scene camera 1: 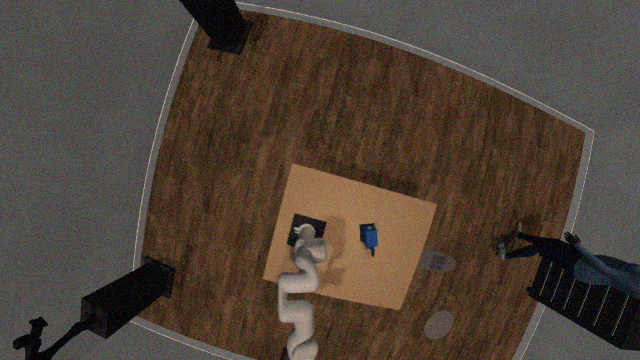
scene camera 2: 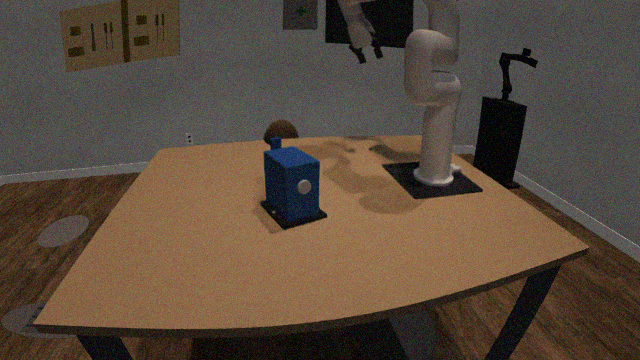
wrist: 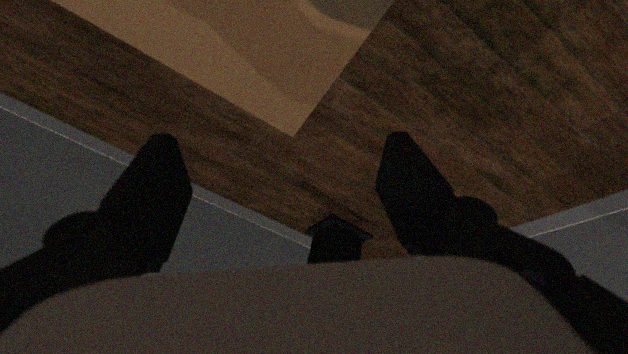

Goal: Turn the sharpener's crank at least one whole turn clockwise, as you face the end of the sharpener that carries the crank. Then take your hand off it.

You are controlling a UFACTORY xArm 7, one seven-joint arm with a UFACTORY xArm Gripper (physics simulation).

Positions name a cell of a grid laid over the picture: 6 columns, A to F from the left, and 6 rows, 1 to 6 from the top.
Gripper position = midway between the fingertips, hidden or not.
In view: my gripper (wrist: C3) and a blue sharpener (scene camera 2: C3).
